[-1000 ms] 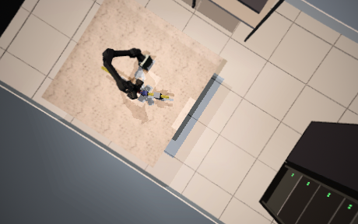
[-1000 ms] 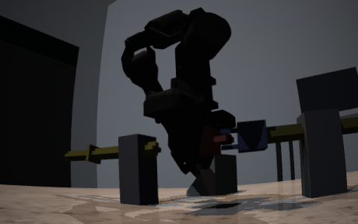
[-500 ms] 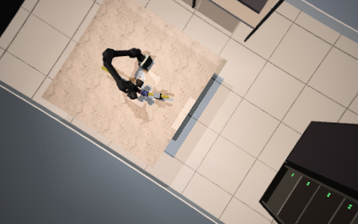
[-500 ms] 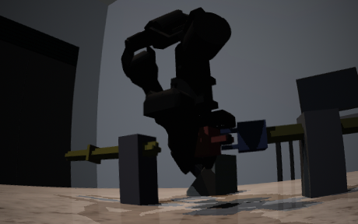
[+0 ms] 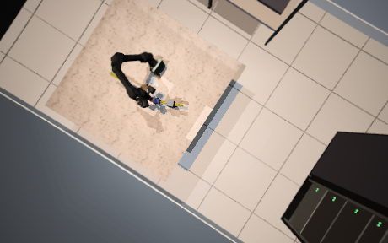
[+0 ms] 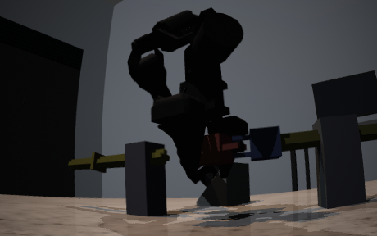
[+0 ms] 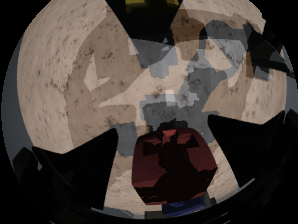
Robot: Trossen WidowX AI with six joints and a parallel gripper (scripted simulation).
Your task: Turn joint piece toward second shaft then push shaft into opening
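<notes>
Right now the red square joint piece is 40 mm above my gripper tip and 20 mm to the left of it.
</notes>
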